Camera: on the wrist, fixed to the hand. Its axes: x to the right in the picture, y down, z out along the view.
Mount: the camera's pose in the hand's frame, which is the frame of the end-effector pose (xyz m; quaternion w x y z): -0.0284 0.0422 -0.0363 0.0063 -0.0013 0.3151 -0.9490
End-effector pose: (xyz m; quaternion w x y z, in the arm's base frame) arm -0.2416 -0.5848 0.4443 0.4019 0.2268 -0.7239 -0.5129
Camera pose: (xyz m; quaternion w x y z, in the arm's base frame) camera -0.1922 -0.5684 0.4789 0.2558 -0.8495 -0.3380 0.3141
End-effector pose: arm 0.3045 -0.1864 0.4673 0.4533 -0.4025 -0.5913 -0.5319
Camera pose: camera 0.3564 -0.2177 0.4519 0.3161 -0.7256 0.2422 0.5611
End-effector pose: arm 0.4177 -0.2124 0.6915 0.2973 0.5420 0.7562 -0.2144
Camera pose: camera 0.4565 -0.1951 0.7373 0.4392 0.6471 -0.6131 0.1117
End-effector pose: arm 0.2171 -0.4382 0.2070 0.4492 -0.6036 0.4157 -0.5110
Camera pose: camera 0.1756 -0.4258 0.1620 0.6139 0.2379 0.4280 0.6192
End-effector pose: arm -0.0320 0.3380 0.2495 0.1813 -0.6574 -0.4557 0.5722
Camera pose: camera 0.0198 0.3035 0.2443 0.6869 0.2478 -0.5703 -0.3762
